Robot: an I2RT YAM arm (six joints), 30 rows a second.
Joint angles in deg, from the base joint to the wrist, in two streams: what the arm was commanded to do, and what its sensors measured. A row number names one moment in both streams.
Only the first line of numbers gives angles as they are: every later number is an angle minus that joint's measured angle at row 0.
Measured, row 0:
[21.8, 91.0, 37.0, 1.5, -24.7, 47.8]
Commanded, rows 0 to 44:
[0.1, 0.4, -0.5, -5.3, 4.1, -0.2]
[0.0, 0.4, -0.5, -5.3, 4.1, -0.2]
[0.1, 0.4, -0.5, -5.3, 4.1, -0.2]
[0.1, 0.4, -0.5, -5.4, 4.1, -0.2]
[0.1, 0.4, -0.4, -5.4, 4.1, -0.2]
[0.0, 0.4, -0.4, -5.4, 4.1, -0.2]
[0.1, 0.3, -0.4, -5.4, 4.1, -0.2]
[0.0, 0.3, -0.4, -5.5, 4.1, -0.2]
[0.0, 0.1, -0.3, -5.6, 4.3, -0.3]
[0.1, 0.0, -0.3, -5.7, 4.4, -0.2]
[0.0, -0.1, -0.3, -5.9, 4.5, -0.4]
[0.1, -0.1, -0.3, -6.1, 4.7, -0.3]
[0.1, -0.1, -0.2, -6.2, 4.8, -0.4]
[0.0, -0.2, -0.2, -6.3, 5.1, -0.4]
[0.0, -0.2, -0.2, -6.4, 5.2, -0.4]
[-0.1, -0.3, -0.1, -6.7, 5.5, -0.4]
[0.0, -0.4, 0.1, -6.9, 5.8, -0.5]
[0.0, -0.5, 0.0, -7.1, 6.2, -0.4]
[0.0, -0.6, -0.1, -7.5, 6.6, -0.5]
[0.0, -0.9, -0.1, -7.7, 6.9, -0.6]
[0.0, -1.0, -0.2, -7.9, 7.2, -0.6]
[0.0, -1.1, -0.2, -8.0, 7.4, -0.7]
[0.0, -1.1, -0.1, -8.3, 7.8, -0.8]
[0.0, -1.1, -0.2, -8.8, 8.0, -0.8]
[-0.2, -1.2, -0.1, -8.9, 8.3, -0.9]
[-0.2, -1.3, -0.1, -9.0, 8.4, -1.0]
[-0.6, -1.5, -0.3, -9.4, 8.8, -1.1]
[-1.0, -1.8, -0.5, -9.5, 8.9, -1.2]
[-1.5, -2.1, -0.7, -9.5, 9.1, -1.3]
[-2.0, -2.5, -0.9, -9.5, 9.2, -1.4]
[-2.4, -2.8, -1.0, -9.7, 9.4, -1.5]
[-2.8, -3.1, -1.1, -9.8, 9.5, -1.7]
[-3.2, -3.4, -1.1, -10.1, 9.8, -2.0]
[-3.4, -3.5, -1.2, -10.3, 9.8, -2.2]
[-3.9, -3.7, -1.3, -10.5, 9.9, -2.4]
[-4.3, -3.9, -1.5, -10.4, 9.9, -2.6]
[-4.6, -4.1, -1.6, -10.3, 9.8, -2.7]
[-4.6, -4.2, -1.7, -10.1, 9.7, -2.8]
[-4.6, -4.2, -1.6, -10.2, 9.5, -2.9]
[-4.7, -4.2, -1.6, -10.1, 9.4, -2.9]
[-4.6, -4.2, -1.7, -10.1, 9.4, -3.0]
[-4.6, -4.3, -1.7, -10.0, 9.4, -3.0]
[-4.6, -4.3, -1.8, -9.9, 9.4, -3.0]
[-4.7, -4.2, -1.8, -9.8, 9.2, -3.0]
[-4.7, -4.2, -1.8, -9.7, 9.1, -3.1]
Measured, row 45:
[-4.6, -4.4, -1.3, -5.1, 6.0, -2.0]
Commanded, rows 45 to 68:
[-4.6, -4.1, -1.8, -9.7, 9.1, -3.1]
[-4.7, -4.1, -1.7, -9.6, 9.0, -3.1]
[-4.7, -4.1, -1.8, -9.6, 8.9, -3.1]
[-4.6, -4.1, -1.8, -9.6, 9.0, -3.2]
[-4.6, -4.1, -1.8, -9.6, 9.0, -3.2]
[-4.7, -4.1, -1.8, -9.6, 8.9, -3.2]
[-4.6, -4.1, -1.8, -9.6, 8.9, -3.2]
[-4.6, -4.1, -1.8, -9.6, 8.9, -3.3]
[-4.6, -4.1, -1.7, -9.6, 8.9, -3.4]
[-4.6, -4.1, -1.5, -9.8, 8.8, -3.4]
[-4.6, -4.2, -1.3, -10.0, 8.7, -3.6]
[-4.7, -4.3, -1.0, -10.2, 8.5, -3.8]
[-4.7, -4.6, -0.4, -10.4, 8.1, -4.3]
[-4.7, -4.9, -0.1, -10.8, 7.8, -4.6]
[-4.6, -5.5, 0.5, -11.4, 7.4, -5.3]
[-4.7, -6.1, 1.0, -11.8, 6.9, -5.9]
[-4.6, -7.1, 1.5, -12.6, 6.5, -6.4]
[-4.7, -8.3, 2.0, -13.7, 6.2, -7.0]
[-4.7, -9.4, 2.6, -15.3, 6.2, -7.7]
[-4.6, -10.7, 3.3, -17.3, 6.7, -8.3]
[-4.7, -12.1, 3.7, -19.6, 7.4, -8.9]
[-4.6, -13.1, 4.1, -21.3, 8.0, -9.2]
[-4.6, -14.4, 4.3, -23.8, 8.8, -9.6]
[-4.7, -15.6, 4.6, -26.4, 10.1, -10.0]
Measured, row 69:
[-4.7, -13.6, 3.9, -17.2, 7.1, -7.6]
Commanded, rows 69 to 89:
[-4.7, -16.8, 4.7, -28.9, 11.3, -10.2]
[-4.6, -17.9, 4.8, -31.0, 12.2, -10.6]
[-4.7, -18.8, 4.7, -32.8, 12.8, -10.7]
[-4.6, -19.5, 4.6, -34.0, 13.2, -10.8]
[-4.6, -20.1, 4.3, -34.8, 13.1, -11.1]
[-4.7, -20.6, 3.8, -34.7, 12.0, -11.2]
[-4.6, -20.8, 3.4, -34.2, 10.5, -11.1]
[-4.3, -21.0, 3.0, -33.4, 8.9, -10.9]
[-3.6, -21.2, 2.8, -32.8, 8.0, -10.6]
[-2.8, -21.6, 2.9, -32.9, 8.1, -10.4]
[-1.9, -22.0, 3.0, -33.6, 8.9, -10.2]
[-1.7, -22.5, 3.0, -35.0, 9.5, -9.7]
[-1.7, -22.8, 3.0, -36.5, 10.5, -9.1]
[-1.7, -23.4, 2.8, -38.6, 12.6, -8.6]
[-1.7, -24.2, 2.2, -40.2, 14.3, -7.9]
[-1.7, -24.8, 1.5, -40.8, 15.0, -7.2]
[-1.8, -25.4, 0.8, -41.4, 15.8, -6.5]
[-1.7, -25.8, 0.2, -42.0, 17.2, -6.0]
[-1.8, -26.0, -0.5, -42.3, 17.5, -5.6]
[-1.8, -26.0, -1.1, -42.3, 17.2, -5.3]
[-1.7, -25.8, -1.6, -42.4, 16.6, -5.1]
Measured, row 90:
[-1.8, -25.8, -0.6, -39.2, 14.5, -7.2]
